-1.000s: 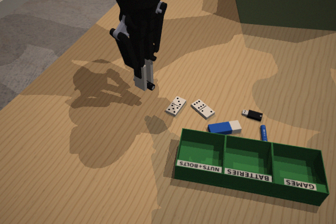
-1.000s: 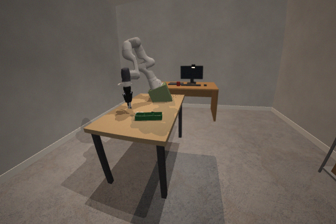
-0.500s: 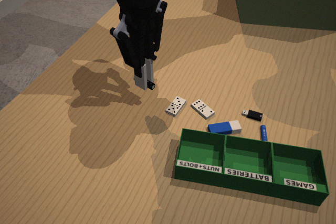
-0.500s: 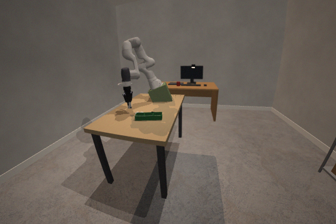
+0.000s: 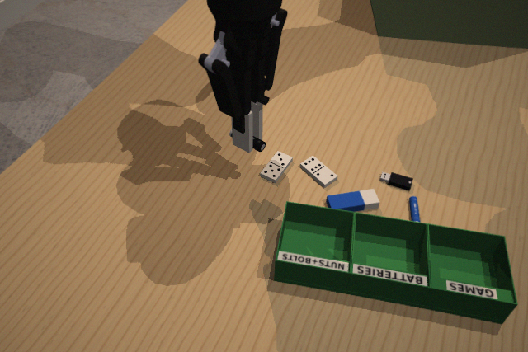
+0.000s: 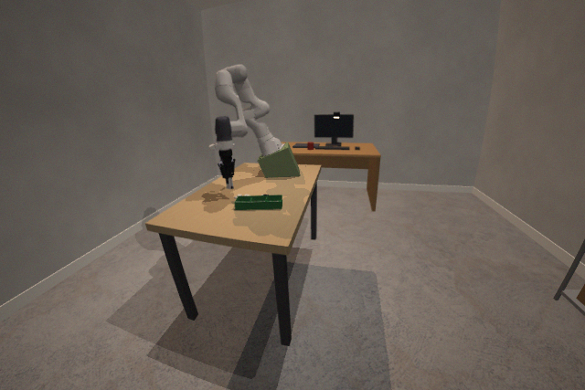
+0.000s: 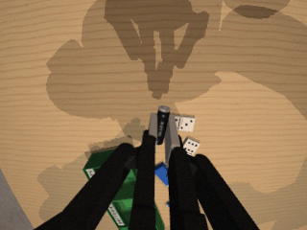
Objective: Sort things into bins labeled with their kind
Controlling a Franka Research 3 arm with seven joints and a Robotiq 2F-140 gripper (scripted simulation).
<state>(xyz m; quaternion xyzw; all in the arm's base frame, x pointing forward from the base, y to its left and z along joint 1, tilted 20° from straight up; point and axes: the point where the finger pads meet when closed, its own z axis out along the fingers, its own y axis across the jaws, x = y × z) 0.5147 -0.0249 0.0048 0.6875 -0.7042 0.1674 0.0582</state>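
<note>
Right now my hand is 220 mm to the right of the blue battery, 100 mm above it and 60 mm past it. From my hand the other things lie so: black USB stick: 180 mm to the left, 100 mm below, 100 mm behind; then black battery: 30 mm below; then eraser: 150 mm to the left, 100 mm below, 40 mm behind.
</note>
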